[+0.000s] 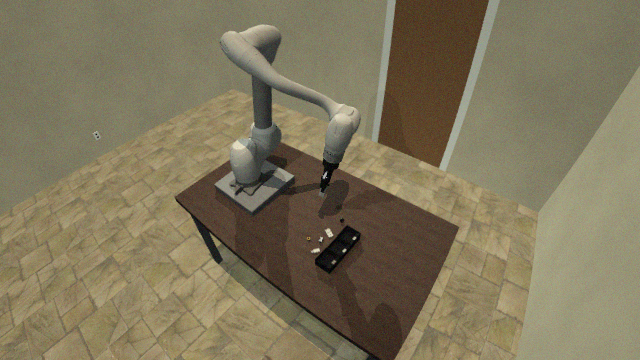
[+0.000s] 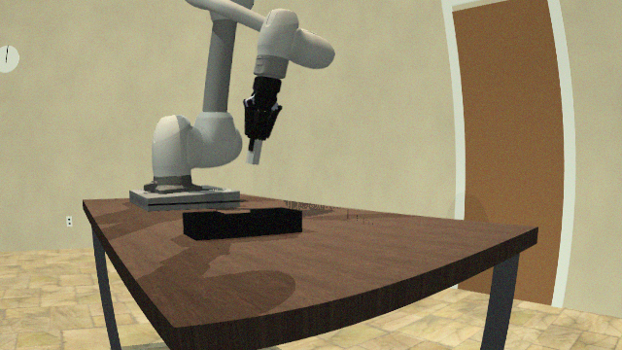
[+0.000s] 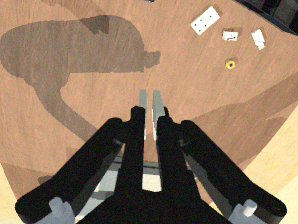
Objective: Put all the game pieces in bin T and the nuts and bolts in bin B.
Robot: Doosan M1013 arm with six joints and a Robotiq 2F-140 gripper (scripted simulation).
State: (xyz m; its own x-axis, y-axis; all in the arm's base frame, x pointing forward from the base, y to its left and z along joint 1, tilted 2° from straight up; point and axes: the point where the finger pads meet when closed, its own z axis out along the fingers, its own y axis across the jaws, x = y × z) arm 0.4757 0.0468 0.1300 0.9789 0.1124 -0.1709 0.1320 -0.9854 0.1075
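The black bin lies 18 cm ahead of my hand, 17 cm to the right of it and 15 cm below it. Also, from my hand: white domino (9 cm ahead, 10 cm to the right, 17 cm below); gold ring-shaped nut (2 cm ahead, 18 cm to the right, 17 cm below); dark piece (11 cm ahead, 1 cm to the left, 17 cm below).
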